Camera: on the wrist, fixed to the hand. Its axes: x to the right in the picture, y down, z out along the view.
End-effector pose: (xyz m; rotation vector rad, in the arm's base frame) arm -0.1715 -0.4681 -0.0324 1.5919 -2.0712 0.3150
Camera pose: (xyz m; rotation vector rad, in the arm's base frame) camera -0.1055 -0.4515 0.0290 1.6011 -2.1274 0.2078
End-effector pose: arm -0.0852 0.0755 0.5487 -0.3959 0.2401 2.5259
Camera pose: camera -0.0441 0.1009 0.4708 -0.3078 0.1551 2.5473
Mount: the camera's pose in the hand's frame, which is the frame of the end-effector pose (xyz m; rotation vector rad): 0.0058 -0.0506 -0.0762 -0.0430 -0.0822 0.0030
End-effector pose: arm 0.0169 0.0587 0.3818 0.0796 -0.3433 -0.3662
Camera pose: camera 0.0311 0.0106 0.3051 0.0220 -0.4165 -0.3744
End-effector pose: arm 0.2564 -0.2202 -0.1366 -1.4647 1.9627 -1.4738
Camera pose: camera 0.2273 -0.1813 -0.0589 -1.5145 1.9583 -1.3558
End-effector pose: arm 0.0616 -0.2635 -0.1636 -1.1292 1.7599 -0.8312
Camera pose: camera 0.0088 -0.2814 -0.0909 -1.1723 1.7183 -0.7380
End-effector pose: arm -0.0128 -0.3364 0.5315 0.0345 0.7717 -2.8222
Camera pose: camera -0.0318 -0.2566 0.4907 -0.0865 0.8127 -2.7837
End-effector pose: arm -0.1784 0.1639 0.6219 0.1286 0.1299 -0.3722
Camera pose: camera -0.1996 0.1265 0.5410 0.0709 0.0565 -0.3709
